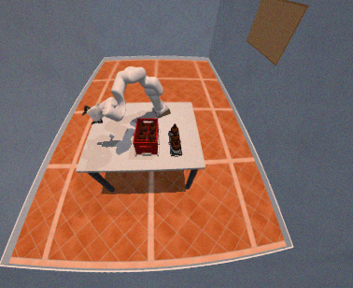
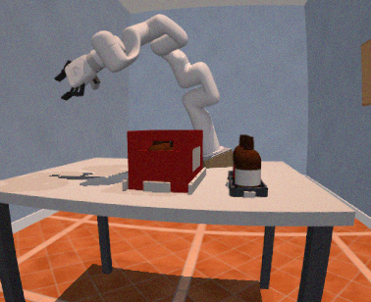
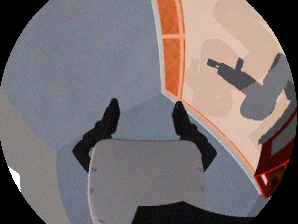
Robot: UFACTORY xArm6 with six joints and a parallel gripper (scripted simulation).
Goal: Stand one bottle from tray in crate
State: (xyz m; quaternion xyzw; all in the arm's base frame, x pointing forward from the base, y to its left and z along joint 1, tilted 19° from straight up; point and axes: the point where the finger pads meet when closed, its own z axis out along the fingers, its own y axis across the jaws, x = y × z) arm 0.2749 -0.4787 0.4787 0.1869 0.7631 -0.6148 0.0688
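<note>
My gripper is now 140 mm short of the brown bottle, 650 mm to the right of it and 260 mm above it. Also, from my hand: red crate 70 mm ahead, 410 mm to the left, 260 mm below; tray 150 mm ahead, 650 mm to the left, 330 mm below.
</note>
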